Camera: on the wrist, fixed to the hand. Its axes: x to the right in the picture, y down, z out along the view.
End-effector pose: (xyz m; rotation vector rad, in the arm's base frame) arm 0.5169 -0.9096 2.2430 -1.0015 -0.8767 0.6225
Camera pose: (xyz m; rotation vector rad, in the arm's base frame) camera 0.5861 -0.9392 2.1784 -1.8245 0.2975 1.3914
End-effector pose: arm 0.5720 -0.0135 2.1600 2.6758 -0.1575 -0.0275
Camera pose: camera 0.5626 -0.0103 2.2586 1.7678 -1.6448 0.8801
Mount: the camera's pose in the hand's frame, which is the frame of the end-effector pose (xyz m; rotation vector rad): -0.0090 0.0421 -0.0893 -0.2158 0.4429 1.3983
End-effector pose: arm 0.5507 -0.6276 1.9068 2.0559 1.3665 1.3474
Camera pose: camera 0.4975 -0.6751 1.9757 -2.0222 0.3319 -1.7988
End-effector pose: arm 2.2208 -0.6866 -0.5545 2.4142 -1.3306 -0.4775
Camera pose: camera 2.2250 -0.6881 -0.4555 0.8702 -2.1039 0.2778
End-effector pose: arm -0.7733 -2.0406 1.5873 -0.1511 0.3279 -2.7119
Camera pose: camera -0.7628 -2.0561 1.4899 0.4630 0.5645 -1.2891
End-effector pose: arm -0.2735 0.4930 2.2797 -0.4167 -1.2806 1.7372
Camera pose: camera -0.2249 0.5352 2.2043 1.9846 0.7817 -2.2378
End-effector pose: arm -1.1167 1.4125 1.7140 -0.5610 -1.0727 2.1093
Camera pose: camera -1.0699 1.4349 1.6295 1.7368 0.4954 -2.0603
